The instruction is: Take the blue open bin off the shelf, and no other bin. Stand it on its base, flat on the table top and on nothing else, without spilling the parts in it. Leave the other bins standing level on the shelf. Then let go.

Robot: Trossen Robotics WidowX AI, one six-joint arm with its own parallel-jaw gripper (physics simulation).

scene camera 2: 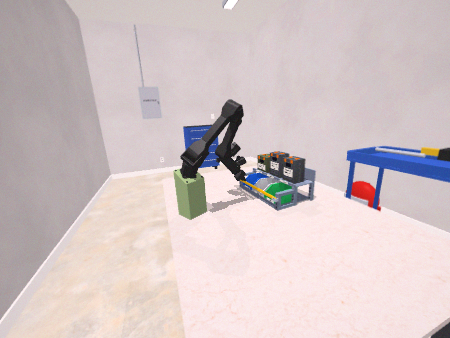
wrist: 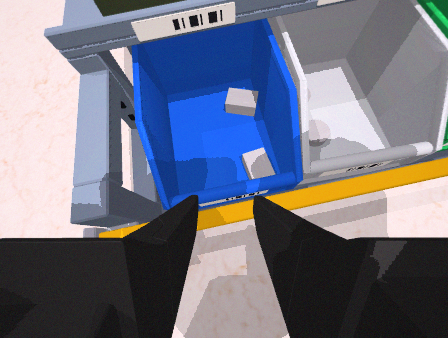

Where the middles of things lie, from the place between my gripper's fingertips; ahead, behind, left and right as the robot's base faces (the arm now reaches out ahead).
I see my gripper 70 mm short of the blue open bin [wrist: 193, 147], 30 mm above it and 10 mm to the left of it. The rest, counted from my hand: grey bin [wrist: 370, 77] (120 mm to the right, 60 mm ahead, 30 mm below).
